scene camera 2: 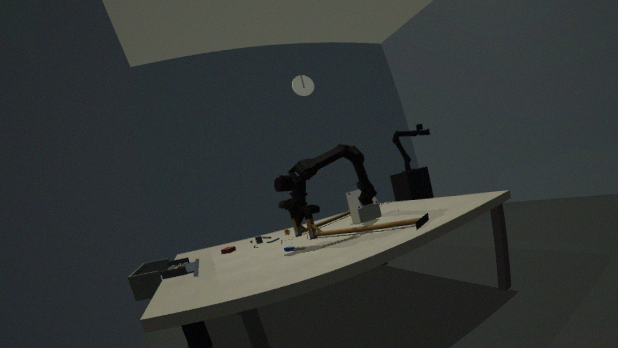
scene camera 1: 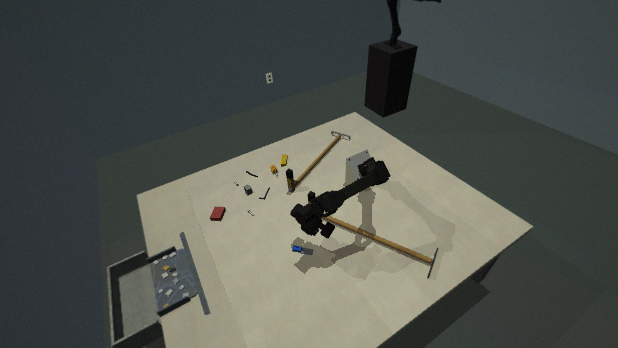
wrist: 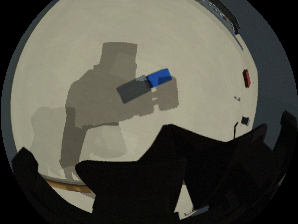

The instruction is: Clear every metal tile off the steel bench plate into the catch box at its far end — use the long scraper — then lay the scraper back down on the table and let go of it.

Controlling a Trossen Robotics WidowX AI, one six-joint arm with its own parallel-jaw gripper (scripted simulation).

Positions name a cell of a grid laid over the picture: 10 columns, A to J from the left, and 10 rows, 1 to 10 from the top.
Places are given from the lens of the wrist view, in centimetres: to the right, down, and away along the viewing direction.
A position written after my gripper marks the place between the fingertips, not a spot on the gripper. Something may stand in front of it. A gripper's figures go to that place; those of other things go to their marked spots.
my gripper (wrist: F6): 2, 1, 9
blue piece (wrist: E4): -2, -4, 17
